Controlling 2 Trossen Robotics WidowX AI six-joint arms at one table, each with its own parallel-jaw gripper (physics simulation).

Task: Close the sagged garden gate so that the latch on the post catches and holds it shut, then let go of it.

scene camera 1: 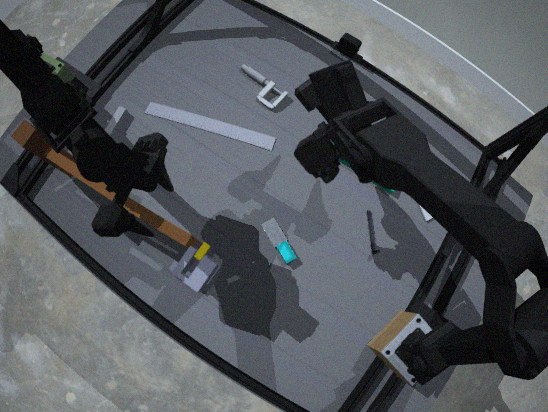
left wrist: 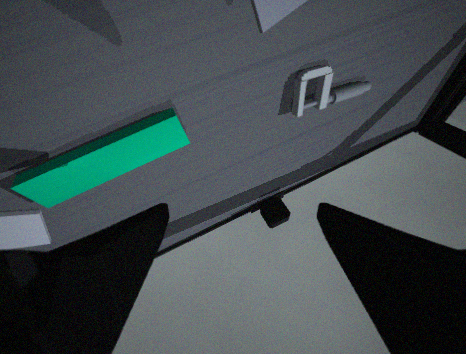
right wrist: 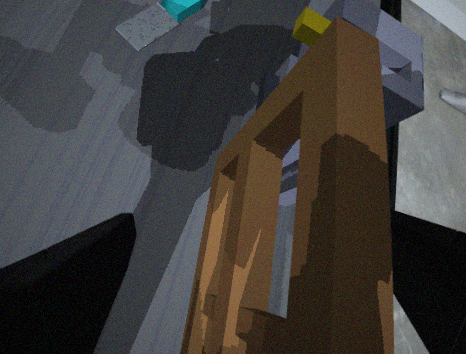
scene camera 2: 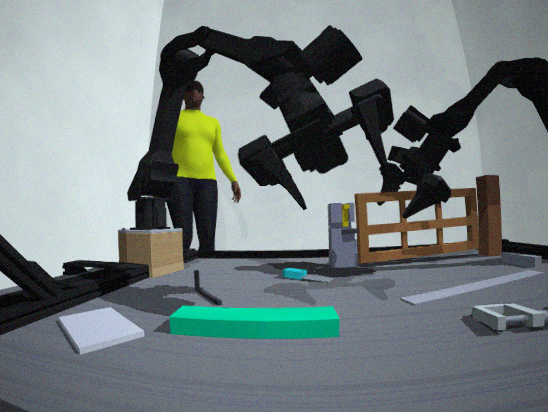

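Seen in the pictures: left gripper, between the fingertips: (left wrist: 243, 210) (scene camera 2: 345, 188); right gripper, between the fingertips: (scene camera 1: 162, 212) (right wrist: 247, 219) (scene camera 2: 390, 210); left arm's base, origin of its link: (scene camera 1: 416, 350) (scene camera 2: 150, 229).
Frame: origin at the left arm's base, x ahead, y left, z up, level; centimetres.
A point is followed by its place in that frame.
Note:
The brown wooden gate (scene camera 1: 165, 227) {x 45.3, y 17.8, z 6.8 cm} (scene camera 2: 380, 228) {x 46.6, y 17.1, z -1.0 cm} (right wrist: 360, 100) {x 44.6, y 17.4, z 6.8 cm} stands upright between the brown hinge post (scene camera 2: 489, 215) {x 75.0, y 26.2, z 0.8 cm} and the grey latch post (scene camera 1: 199, 278) {x 36.1, y 18.9, z 4.8 cm} (scene camera 2: 342, 250) {x 38.2, y 15.9, z -5.5 cm} (right wrist: 407, 45) {x 36.3, y 19.9, z 4.8 cm}. Its free end is close beside the latch post; whether the latch has caught I cannot tell. The yellow latch piece (scene camera 1: 202, 251) {x 39.0, y 15.8, z 4.4 cm} (scene camera 2: 345, 215) {x 39.0, y 16.2, z 2.1 cm} (right wrist: 311, 26) {x 39.8, y 15.0, z 4.4 cm} sits at the post's top. My right gripper (scene camera 1: 162, 212) {x 48.8, y 17.1, z 2.7 cm} (scene camera 2: 393, 209) {x 48.8, y 17.1, z 2.7 cm} (right wrist: 247, 219) {x 48.8, y 17.1, z 2.7 cm} is open, its fingers on either side of the gate's top part, holding nothing. My left gripper (scene camera 2: 345, 185) {x 41.3, y -16.4, z 4.6 cm} (left wrist: 243, 210) {x 41.3, y -16.4, z 4.6 cm} is open and empty, high above the table, away from the gate.
A green bar (scene camera 2: 255, 322) {x 33.5, y -21.6, z -7.6 cm} (left wrist: 105, 162) {x 32.3, y -19.8, z -7.4 cm}, a white slab (scene camera 2: 100, 327) {x 19.2, y -27.4, z -8.6 cm}, a clamp (scene camera 1: 265, 102) {x 56.8, y -13.6, z -8.2 cm} (left wrist: 302, 90) {x 55.1, y -15.4, z -7.9 cm}, a long grey strip (scene camera 1: 210, 126) {x 60.5, y -1.3, z -9.0 cm} (scene camera 2: 470, 288) {x 58.5, y -3.5, z -9.0 cm}, a cyan-ended piece (scene camera 1: 287, 252) {x 30.2, y 4.3, z -7.7 cm} (scene camera 2: 294, 273) {x 30.7, y 3.2, z -8.1 cm} and a black bent rod (scene camera 1: 371, 232) {x 21.6, y -11.2, z -8.6 cm} (scene camera 2: 207, 294) {x 22.1, y -11.8, z -8.6 cm} lie on the table. A person (scene camera 2: 195, 145) stands behind.

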